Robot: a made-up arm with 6 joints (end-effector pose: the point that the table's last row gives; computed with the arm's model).
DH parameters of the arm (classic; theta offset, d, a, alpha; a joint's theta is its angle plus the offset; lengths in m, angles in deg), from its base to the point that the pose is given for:
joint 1: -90 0.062 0.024 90
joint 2: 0 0.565 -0.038 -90
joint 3: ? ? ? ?
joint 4: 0 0.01 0.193 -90
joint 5: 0 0.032 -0.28 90
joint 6: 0 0.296 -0.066 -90
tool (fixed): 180 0.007 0 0
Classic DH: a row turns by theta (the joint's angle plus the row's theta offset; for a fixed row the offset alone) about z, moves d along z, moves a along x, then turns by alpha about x.
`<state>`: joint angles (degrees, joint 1 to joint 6).
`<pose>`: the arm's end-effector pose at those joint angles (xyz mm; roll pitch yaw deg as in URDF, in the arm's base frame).
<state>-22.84 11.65 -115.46 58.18 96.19 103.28</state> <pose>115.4 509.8 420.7 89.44 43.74 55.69</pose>
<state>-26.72 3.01 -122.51 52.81 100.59 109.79</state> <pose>160.5 422.4 481.3 94.36 41.18 55.49</pose>
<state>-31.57 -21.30 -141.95 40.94 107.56 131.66</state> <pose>160.6 99.0 546.5 115.65 23.03 66.20</pose>
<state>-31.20 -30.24 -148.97 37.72 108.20 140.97</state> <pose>129.6 -26.2 520.9 122.07 10.95 71.43</pose>
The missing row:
joint 3: -90 0.039 0.279 90
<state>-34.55 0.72 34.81 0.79 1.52 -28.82</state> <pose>-602.7 647.2 166.4 -0.63 -27.60 2.07</pose>
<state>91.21 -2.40 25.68 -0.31 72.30 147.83</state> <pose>26.0 -1319.2 90.8 -179.24 34.64 9.60</pose>
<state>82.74 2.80 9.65 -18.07 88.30 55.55</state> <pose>-389.9 -1302.1 -77.4 -30.93 53.83 155.68</pose>
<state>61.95 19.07 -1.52 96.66 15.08 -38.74</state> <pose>-686.0 -496.7 -91.4 -7.45 56.85 52.50</pose>
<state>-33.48 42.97 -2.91 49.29 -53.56 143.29</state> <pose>-647.8 352.2 -48.5 -107.67 29.12 113.20</pose>
